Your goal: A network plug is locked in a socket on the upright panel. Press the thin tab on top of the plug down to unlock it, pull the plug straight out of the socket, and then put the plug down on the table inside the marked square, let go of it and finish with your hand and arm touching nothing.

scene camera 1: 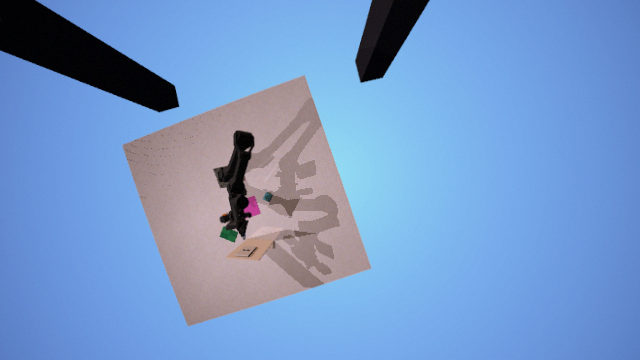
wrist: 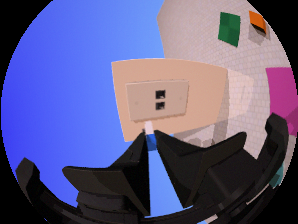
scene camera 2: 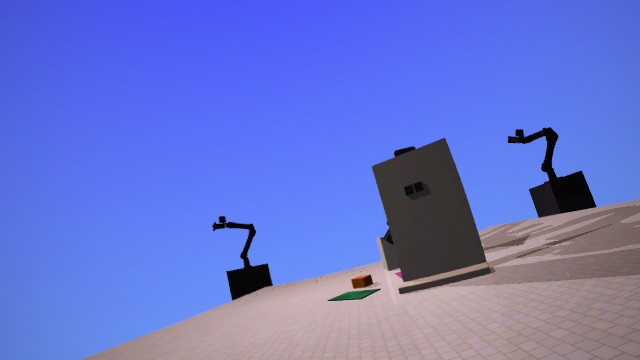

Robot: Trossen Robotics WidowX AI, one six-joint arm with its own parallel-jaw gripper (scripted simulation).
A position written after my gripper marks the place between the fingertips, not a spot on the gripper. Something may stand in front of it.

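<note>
Wrist view: my gripper point(wrist: 149, 135), an upright panel point(wrist: 175, 95). Scene camera 2: upright panel point(scene camera 2: 436, 240).
</note>
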